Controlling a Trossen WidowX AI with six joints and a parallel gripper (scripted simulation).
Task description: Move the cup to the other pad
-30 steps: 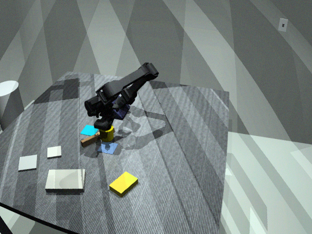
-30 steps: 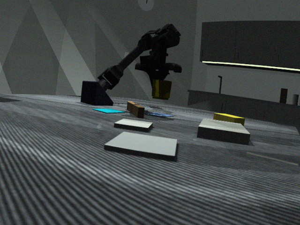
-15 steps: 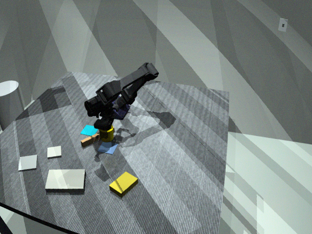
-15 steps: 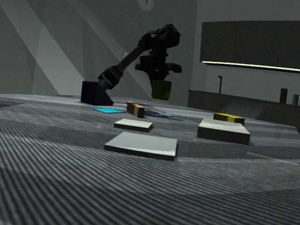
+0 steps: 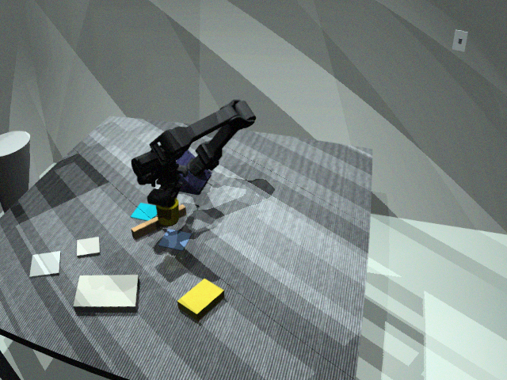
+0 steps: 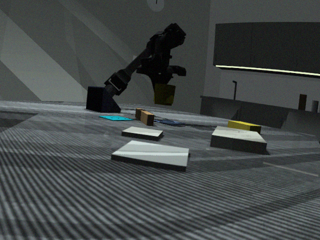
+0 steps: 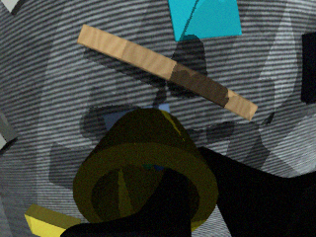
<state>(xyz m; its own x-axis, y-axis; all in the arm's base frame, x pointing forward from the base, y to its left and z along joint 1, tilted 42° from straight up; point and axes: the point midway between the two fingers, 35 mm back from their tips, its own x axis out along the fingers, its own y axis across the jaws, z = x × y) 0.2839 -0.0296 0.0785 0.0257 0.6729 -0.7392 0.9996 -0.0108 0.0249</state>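
Now: the cyan pad 13 cm to the right of my gripper tip, 10 cm below it and 6 cm behind it. Round my gripper tip: light blue pad 10 cm below, 5 cm ahead, 2 cm to the left; then yellow cup 2 cm ahead; then wooden bar 9 cm below, 5 cm to the right, 1 cm behind.
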